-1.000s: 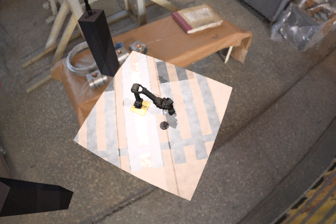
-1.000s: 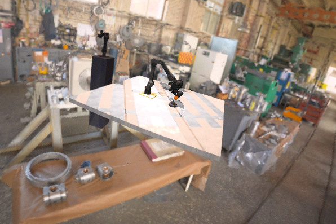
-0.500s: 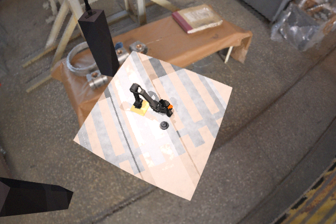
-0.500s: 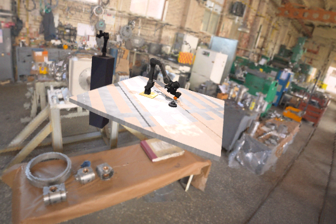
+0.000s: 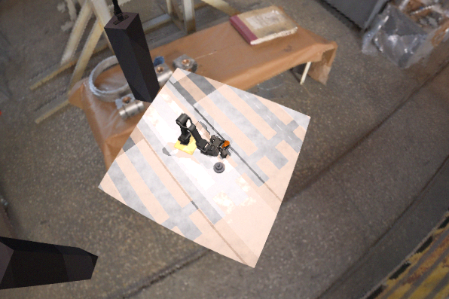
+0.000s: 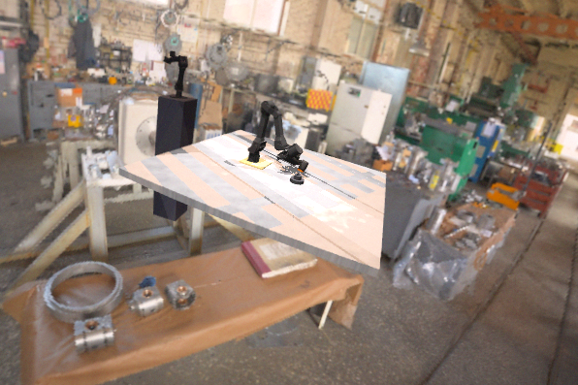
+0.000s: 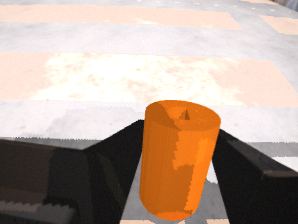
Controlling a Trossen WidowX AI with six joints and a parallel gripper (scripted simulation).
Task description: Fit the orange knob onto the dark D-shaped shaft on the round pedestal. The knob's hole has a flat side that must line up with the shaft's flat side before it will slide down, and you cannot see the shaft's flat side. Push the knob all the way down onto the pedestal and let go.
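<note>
Right now my gripper tip is 1 cm to the left of the orange knob, 1 cm past it and 1 cm above it. From my gripper tip the other things lie so: D-shaped shaft 19 cm to the right, 1 cm below, 1 cm behind.
</note>
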